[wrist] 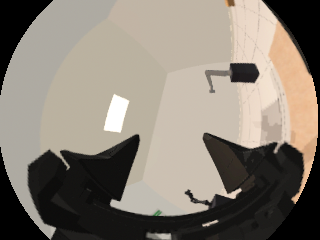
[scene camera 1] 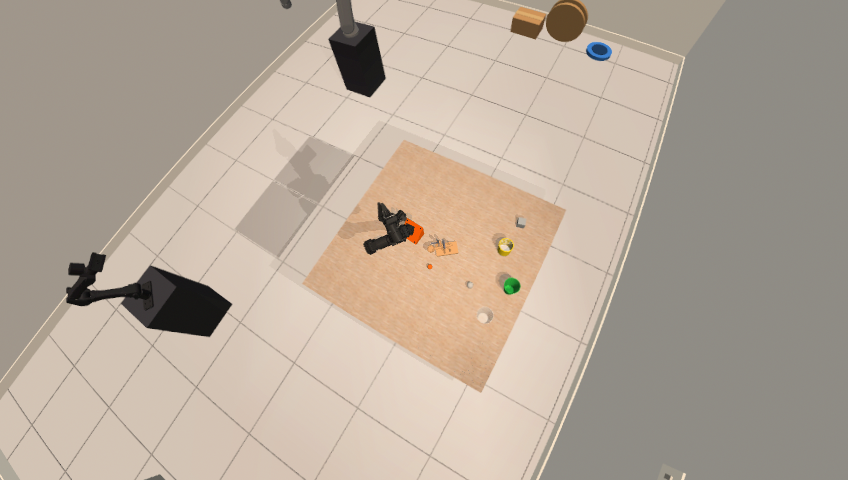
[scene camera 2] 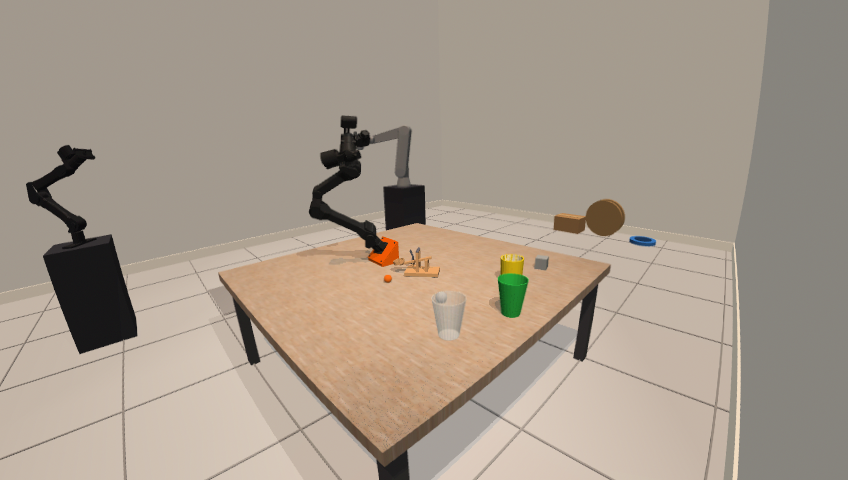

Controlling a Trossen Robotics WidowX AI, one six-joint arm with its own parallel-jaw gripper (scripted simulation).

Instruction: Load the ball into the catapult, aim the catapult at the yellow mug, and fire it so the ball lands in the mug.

Scene:
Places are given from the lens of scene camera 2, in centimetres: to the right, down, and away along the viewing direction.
clear cup (scene camera 2: 448, 306): 6, 17, 85
green cup (scene camera 2: 512, 287): 26, 14, 96
The marked spots on the clear cup and the green cup are 23 cm apart.

